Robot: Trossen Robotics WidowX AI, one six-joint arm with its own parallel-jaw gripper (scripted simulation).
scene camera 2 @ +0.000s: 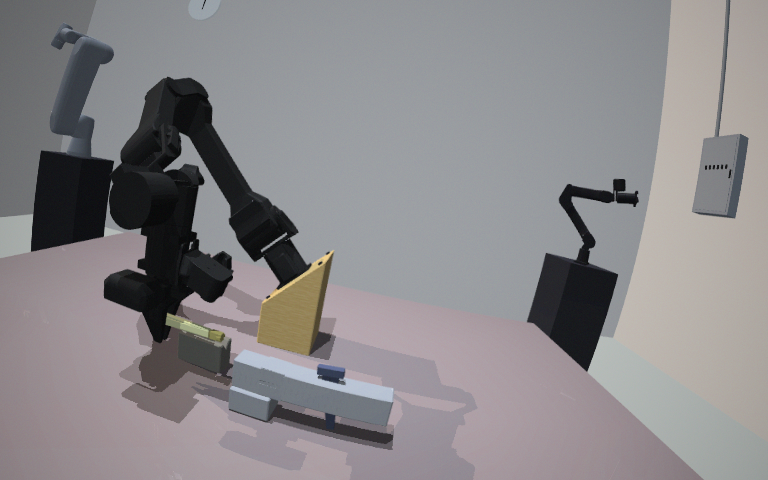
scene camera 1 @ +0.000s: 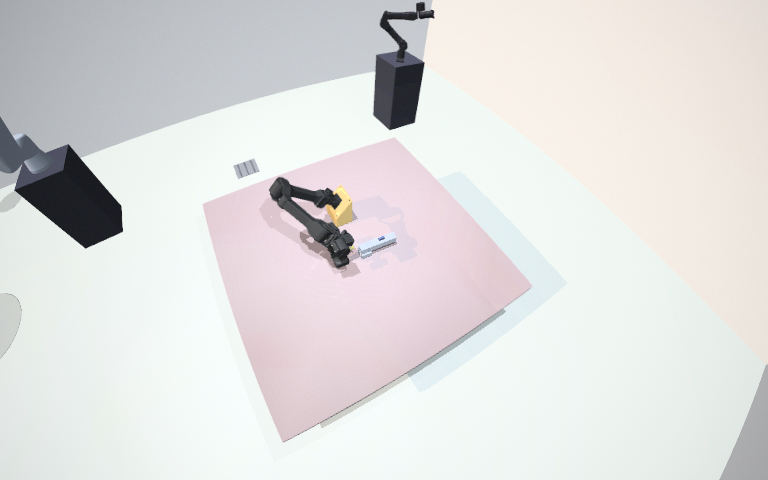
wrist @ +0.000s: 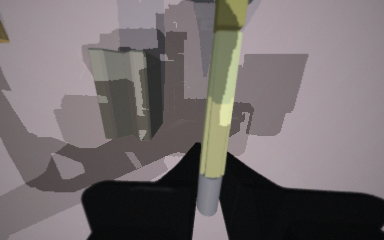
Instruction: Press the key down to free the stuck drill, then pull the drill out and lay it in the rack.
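There's a rack (scene camera 2: 210, 354) here, and you'd find the rack (wrist: 128, 84) in the wrist view too. There's also a drill, and that one is carried by my gripper (scene camera 2: 160, 340). The wrist view shows my gripper (wrist: 205, 147) as well.
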